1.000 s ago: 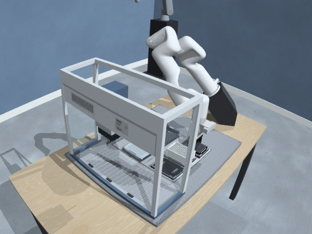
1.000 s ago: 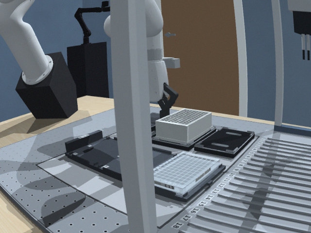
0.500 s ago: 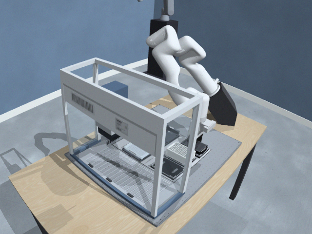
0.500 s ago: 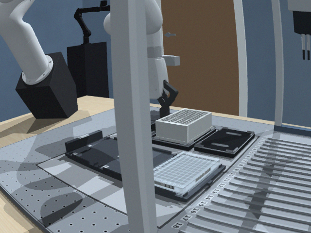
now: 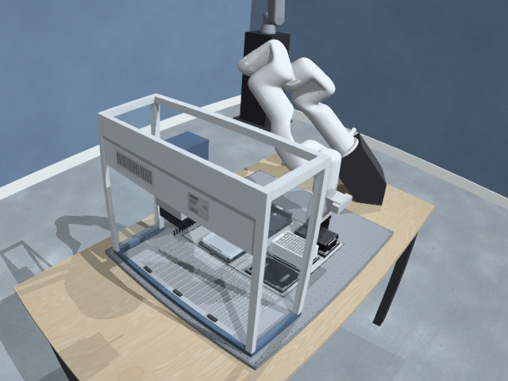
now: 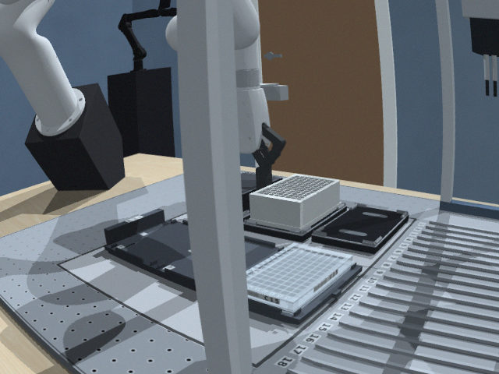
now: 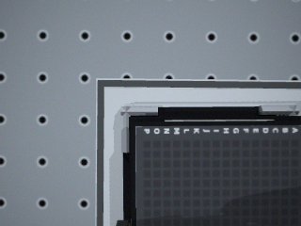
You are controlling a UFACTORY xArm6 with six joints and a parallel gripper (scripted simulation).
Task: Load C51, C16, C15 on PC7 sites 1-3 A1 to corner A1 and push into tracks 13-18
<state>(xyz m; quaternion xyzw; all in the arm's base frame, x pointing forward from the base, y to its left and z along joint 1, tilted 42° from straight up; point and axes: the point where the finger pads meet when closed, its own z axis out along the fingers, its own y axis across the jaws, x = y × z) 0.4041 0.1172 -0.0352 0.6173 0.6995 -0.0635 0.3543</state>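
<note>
Now: the black carrier PC7 110 mm ahead of my hand, 200 mm to the right of it and 30 mm below it. Also, from my hand: black 384-well plate C16: 10 mm below; then white frame post: 310 mm ahead, 420 mm to the right, 200 mm above.
</note>
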